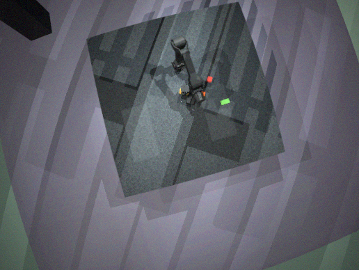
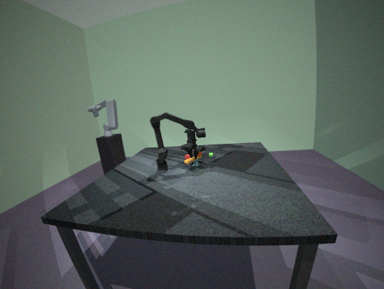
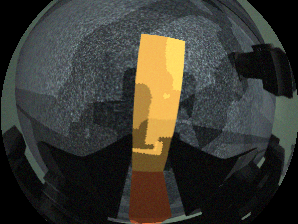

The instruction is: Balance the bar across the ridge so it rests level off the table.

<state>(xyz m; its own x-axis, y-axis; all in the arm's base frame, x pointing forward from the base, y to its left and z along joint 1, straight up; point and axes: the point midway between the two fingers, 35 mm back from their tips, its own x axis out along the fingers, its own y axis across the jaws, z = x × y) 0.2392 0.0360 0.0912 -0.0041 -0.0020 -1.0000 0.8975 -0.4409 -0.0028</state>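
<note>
Now: the ridge 30 mm to the left of my gripper tip, 10 mm below it and 10 mm ahead of it. The rest, counted from my gripper tip: green block 230 mm to the left, 110 mm ahead, 50 mm below; then red cube 170 mm to the left, 80 mm behind, 40 mm below.
</note>
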